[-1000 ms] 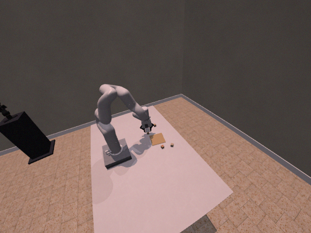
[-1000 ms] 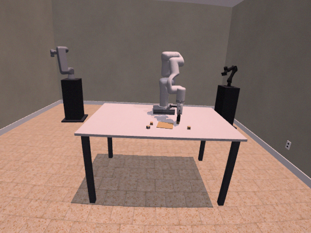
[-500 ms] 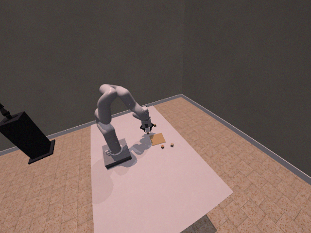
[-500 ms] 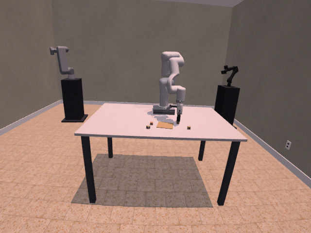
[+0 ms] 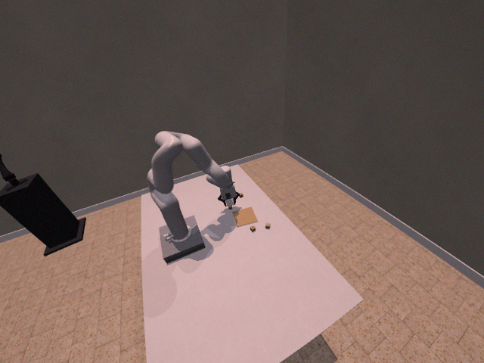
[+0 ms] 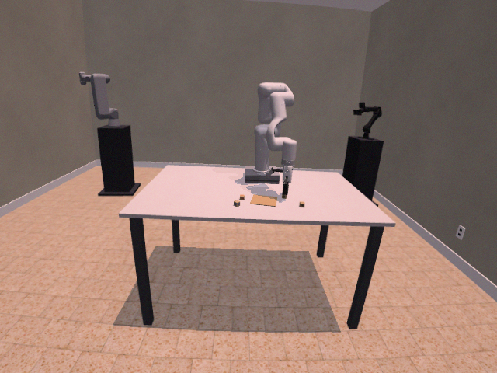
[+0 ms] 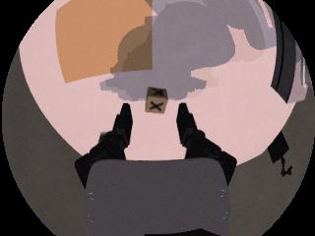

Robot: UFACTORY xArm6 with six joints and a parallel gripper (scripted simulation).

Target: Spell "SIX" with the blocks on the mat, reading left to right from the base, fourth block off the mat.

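My hand is 4 cm short of the tan mat, 13 cm to the left of it and 5 cm above it.
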